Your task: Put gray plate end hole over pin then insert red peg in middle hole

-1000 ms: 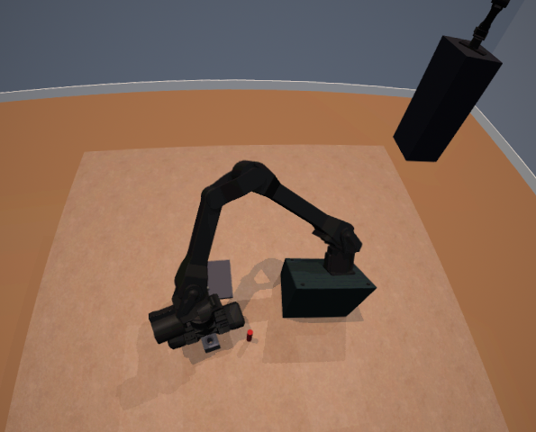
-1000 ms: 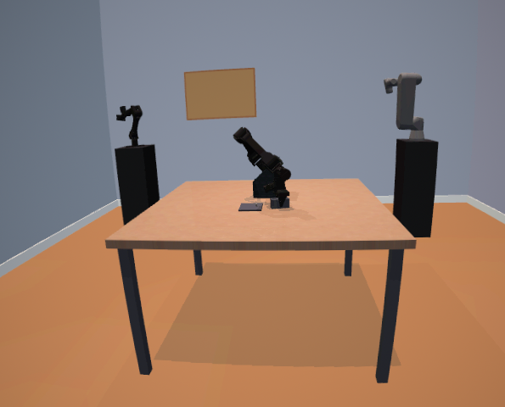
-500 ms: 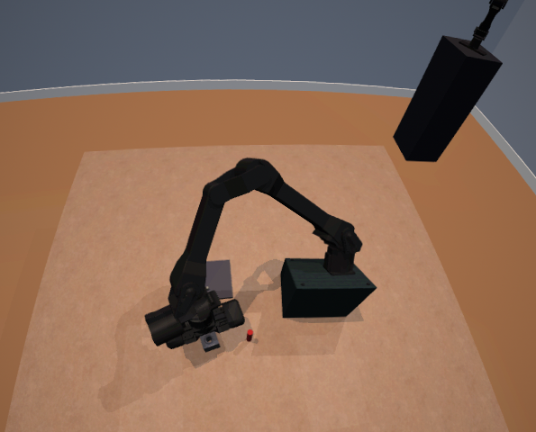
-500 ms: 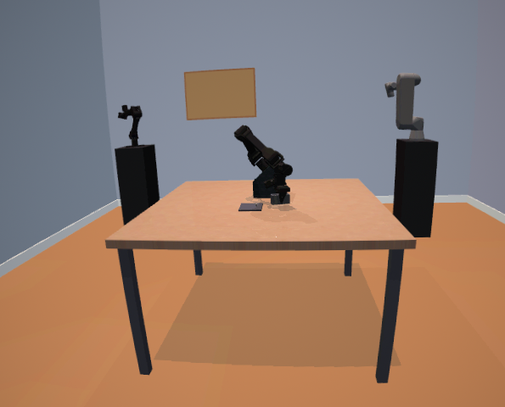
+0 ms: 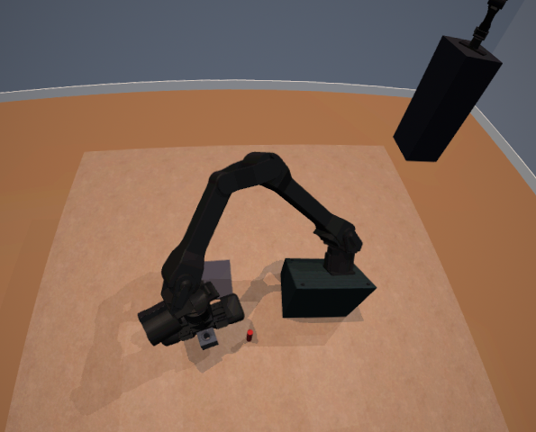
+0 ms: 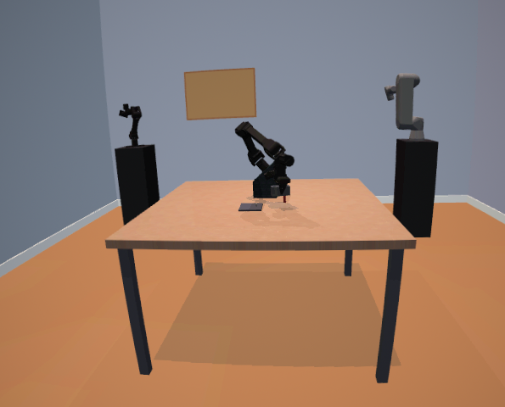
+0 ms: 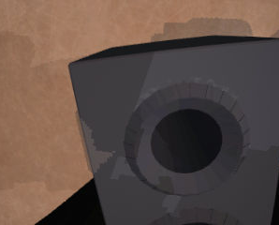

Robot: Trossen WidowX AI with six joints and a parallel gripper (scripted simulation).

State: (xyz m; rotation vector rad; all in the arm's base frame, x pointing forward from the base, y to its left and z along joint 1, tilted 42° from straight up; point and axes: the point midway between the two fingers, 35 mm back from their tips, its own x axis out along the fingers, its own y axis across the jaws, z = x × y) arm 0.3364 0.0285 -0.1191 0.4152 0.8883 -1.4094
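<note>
My gripper tip is 140 mm to the left of the dark square base and 70 mm above it. From my gripper tip the other things lie so: gray plate (30 mm above); red peg (110 mm behind, 20 mm to the left, 40 mm below).
</note>
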